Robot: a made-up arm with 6 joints. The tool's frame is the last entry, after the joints.
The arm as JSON. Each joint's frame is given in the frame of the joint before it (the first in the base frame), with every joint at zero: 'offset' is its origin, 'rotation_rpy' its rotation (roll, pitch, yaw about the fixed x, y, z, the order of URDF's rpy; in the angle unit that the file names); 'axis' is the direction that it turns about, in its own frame. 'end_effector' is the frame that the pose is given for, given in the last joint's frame.
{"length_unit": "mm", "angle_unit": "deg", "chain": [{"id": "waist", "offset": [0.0, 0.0, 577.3], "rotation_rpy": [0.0, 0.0, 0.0], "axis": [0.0, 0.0, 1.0]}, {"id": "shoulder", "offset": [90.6, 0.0, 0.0], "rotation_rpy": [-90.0, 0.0, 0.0], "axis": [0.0, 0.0, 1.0]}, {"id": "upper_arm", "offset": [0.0, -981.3, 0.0], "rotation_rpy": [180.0, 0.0, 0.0], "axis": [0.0, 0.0, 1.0]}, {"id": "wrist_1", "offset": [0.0, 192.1, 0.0], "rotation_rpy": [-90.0, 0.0, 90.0], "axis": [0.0, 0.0, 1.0]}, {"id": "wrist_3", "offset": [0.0, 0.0, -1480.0], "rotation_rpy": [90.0, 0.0, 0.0], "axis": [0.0, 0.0, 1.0]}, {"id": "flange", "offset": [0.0, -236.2, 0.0], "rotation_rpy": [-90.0, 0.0, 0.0], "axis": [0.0, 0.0, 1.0]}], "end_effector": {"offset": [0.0, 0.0, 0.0], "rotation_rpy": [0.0, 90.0, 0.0]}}
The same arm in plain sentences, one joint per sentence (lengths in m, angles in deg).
The arm has six revolute joints in a row. What follows holds with every joint at zero, and every direction is one of the base frame's.
The first joint sits 0.5773 m along +z from the base frame's origin and rotates about +z.
The second joint sits 0.0906 m along +x from the first joint and rotates about +y.
The third joint sits 0.9813 m along +z from the second joint and rotates about -y.
The fourth joint sits 0.1921 m along +z from the third joint and rotates about -x.
The fifth joint sits 1.48 m along +x from the fourth joint and rotates about -y.
The sixth joint sits 0.2362 m along +x from the fifth joint and rotates about -x.
The tool frame, which is the frame that the pose is given for, sits at the same point as the sixth joint; its axes are parallel to the base frame's.

